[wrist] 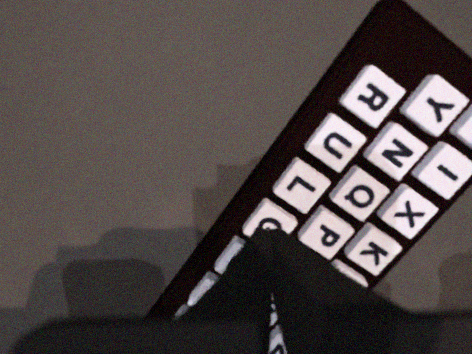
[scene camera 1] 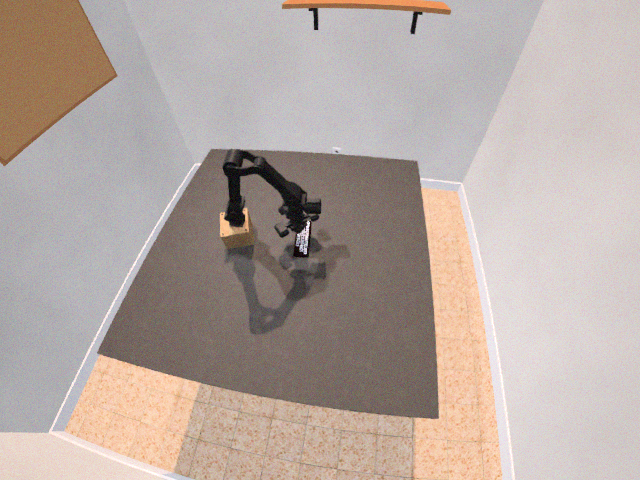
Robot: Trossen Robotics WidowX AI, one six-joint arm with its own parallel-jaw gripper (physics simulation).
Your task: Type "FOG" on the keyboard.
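Frame: origin at the arm's base, x ahead, y left, z up, level; millimetres.
Seen in the pictures: gripper, fingertip midpoint: (wrist: 267,241) (scene camera 1: 298,233); arm's base at its link origin: (scene camera 1: 237,220).
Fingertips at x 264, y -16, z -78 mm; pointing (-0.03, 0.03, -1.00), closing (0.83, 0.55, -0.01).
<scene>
Pixels of each thing's top centre, then the offset from my fingertips to it. Level surfaces: height alone.
- G key at its top centre: (wrist: 270,228) 1 mm left, 1 mm ahead, 9 mm down
- L key at its top centre: (wrist: 302,187) 20 mm left, 2 mm ahead, 9 mm down
- P key at its top centre: (wrist: 327,235) 10 mm left, 20 mm ahead, 9 mm down
- grey table at its surface level: 26 mm down
The dark keyboard (scene camera 1: 300,254) (wrist: 390,32) with white letter keys lies on the grey table, slanting across the wrist view. My gripper (scene camera 1: 300,227) (wrist: 267,241) is shut and empty, pointing down over the keyboard. In the wrist view its tips overlap the lower part of the G key (wrist: 267,211); whether they touch it I cannot tell. The L key (wrist: 301,185) lies just above G, and the P key (wrist: 326,232) is to its right. The fingers hide most of the keys beyond G. The F and O keys cannot be made out.
The arm stands on a light wooden block (scene camera 1: 236,236) at the left of the grey table (scene camera 1: 361,310). An orange shelf (scene camera 1: 361,6) is on the back wall, and a brown panel (scene camera 1: 46,72) is at the upper left. The arm's shadows fall beside the keyboard.
</scene>
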